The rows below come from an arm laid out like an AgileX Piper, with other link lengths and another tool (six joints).
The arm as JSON. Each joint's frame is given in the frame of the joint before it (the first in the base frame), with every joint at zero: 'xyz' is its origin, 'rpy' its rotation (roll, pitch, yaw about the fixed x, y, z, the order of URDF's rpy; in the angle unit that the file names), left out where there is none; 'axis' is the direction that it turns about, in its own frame. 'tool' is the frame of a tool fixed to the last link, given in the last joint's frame.
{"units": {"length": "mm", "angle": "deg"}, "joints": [
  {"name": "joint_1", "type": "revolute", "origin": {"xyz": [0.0, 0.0, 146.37], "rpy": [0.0, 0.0, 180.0]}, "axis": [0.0, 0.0, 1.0]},
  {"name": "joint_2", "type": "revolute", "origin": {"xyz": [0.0, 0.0, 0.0], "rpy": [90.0, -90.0, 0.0]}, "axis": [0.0, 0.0, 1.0]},
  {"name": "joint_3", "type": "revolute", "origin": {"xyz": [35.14, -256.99, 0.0], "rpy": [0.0, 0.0, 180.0]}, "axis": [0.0, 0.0, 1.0]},
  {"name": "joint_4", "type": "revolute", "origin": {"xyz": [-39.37, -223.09, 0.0], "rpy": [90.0, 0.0, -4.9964]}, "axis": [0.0, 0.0, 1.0]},
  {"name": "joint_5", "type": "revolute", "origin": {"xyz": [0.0, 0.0, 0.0], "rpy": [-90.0, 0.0, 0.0]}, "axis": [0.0, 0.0, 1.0]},
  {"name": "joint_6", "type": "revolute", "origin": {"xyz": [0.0, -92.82, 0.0], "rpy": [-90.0, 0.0, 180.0]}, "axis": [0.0, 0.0, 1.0]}
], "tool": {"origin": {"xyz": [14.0, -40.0, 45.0], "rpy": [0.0, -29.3, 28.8]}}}
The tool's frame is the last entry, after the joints.
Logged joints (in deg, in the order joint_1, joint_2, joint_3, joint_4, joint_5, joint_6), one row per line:
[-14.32 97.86 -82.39 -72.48 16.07 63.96]
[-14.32 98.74 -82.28 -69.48 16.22 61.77]
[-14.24 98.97 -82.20 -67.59 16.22 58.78]
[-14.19 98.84 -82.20 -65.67 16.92 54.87]
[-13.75 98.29 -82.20 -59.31 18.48 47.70]
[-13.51 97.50 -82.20 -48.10 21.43 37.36]
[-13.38 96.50 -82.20 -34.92 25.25 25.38]
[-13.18 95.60 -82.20 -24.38 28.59 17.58]
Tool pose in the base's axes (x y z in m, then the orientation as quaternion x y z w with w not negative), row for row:
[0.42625 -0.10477 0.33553 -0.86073 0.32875 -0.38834 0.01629]
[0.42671 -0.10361 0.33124 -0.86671 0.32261 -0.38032 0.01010]
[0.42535 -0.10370 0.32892 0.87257 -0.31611 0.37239 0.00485]
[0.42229 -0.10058 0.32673 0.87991 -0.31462 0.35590 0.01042]
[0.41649 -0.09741 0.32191 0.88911 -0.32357 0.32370 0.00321]
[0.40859 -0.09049 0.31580 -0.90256 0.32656 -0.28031 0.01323]
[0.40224 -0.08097 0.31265 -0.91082 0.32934 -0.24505 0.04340]
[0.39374 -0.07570 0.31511 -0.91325 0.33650 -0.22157 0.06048]
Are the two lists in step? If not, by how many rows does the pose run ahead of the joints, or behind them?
The pose runs 1 row ahead of the joints: the pose in row i belongs to the joints in row i + 1.
